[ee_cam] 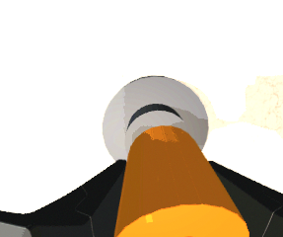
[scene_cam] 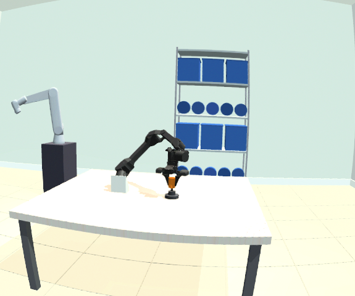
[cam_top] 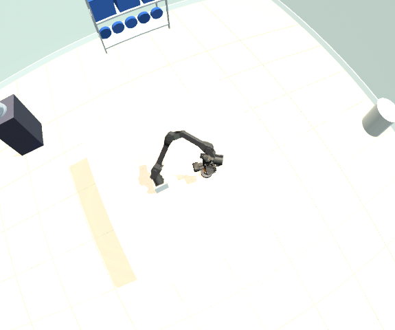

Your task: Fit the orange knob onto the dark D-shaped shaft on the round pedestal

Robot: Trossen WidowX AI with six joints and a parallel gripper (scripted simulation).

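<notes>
My gripper tip is 20 mm below the orange knob. Also, from my gripper tip: pedestal: 40 mm below.
</notes>
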